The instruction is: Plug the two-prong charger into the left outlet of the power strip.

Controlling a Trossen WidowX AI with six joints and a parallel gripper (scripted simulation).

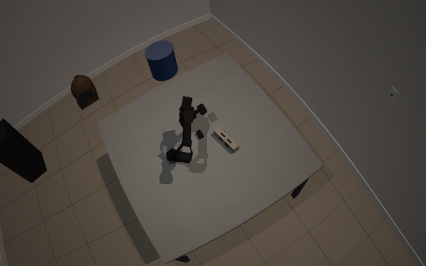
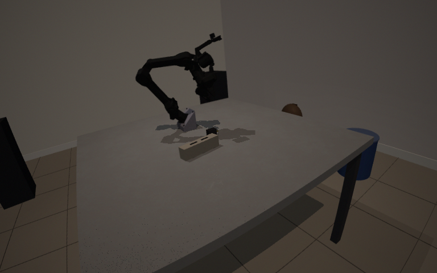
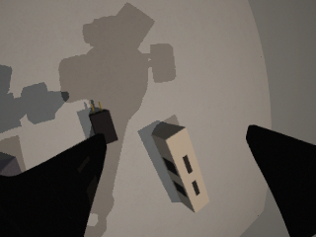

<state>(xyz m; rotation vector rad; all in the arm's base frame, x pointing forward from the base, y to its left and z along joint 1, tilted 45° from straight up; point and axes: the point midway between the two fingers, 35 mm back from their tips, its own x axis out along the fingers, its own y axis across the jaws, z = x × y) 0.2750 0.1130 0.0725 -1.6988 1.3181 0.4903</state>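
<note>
Right now the black two-prong charger is 20 mm behind my gripper tip, 10 mm to the left of it and 190 mm below it.
</note>
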